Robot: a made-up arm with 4 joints.
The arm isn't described. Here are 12 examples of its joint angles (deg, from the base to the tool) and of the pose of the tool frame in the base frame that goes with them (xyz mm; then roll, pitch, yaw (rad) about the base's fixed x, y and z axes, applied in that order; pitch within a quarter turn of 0, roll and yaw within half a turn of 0).
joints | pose
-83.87 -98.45 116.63 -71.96 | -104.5 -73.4 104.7 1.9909 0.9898 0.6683
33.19 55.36 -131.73 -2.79 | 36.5 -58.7 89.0 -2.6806 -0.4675 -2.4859
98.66 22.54 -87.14 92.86 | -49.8 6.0 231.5 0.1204 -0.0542 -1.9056
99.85 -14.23 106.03 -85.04 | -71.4 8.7 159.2 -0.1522 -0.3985 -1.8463
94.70 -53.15 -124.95 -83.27 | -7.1 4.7 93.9 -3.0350 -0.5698 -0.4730
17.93 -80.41 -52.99 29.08 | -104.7 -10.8 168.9 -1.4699 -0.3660 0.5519
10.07 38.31 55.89 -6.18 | -11.7 34.3 131.2 0.7451 -0.4109 -2.4727
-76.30 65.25 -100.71 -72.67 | 41.7 29.4 102.2 0.1503 -0.5886 3.0212
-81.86 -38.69 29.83 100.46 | 88.6 -38.8 118.7 1.2430 0.2639 1.8790
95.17 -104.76 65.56 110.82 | -2.8 -87.5 17.4 2.6504 -0.4368 -0.0763
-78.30 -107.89 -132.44 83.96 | -131.9 32.1 60.9 -3.0102 0.6563 0.0262
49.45 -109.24 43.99 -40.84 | -82.3 -56.2 192.7 -1.4834 -0.3885 0.4283
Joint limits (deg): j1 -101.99..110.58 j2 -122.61..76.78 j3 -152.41..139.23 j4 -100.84..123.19
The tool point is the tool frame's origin. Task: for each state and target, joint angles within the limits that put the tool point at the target. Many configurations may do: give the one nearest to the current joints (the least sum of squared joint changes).
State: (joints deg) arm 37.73 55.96 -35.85 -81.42
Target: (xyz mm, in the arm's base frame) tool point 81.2 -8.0 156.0
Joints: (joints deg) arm 2.26 46.32 -70.74 -100.76
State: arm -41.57 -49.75 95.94 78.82
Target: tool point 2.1 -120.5 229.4
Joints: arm -16.93 -49.43 111.83 108.46
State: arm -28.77 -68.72 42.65 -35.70
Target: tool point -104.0 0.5 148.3
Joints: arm -37.72 -110.99 31.21 -45.67
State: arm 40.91 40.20 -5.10 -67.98
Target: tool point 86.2 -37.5 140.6
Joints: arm 15.45 76.78 -33.84 -88.48
